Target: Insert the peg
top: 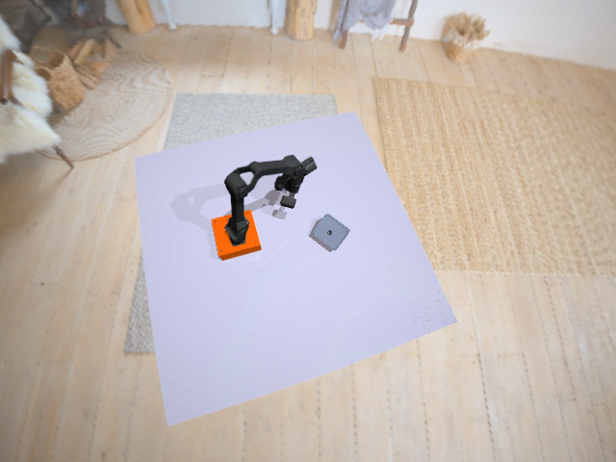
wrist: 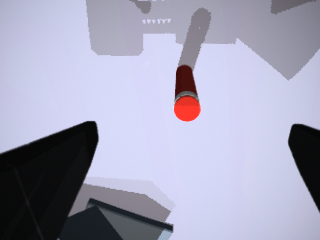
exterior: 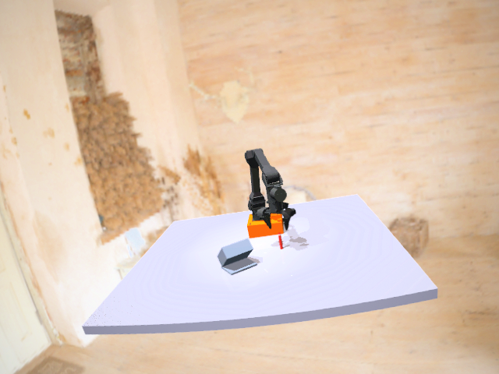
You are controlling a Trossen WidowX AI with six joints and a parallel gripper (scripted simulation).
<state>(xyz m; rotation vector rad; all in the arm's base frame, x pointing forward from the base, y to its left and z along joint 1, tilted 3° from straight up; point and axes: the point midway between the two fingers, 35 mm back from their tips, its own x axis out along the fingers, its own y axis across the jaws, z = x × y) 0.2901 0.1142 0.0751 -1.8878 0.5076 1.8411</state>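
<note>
Now: the red peg 4 cm below my gripper tip. Also, from my gripper tip: flat foot plate: 19 cm to the right, 14 cm ahead, 10 cm below; sloped panel: 20 cm to the right, 12 cm ahead, 4 cm below.
</note>
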